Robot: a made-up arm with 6 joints.
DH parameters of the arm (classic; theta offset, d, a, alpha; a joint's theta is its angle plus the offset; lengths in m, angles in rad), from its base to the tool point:
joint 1: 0 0.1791 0 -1.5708
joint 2: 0.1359 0 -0.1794 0
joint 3: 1.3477 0 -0.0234 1.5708
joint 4: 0 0.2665 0 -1.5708
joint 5: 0 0 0.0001 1.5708
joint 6: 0 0.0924 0 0
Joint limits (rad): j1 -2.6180..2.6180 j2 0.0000..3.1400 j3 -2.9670..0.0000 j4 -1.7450..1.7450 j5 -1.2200..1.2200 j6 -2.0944..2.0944
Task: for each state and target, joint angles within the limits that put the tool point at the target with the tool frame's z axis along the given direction. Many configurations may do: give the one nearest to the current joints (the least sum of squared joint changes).
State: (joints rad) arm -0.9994 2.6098 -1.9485 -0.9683 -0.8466 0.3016
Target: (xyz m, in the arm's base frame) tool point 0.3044 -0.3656 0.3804 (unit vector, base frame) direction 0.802 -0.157 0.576
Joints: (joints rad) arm -0.9902 2.5576 -2.6490 -0.8983 -0.8439 0.3016
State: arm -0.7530 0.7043 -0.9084 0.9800 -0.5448 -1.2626
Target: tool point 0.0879 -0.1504 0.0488 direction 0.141 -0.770 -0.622
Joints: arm -0.8142 1.5316 -0.1360 0.7333 -0.6900 -1.2626
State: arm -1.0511 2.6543 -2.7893 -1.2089 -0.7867 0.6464
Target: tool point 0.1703 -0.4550 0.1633 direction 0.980 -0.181 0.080
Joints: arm -1.3908 3.1374 -2.9640 -1.4531 -1.2181 0.6464
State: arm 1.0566 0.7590 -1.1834 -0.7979 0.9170 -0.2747
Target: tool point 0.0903 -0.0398 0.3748 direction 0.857 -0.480 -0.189
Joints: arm 0.3895 0.0021 -0.6095 -0.9623 1.2153 -0.2747
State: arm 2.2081 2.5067 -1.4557 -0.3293 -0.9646 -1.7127
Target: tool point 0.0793 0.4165 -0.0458 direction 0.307 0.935 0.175
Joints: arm 1.4177 3.1384 -2.0160 0.1723 -1.2184 -1.7127
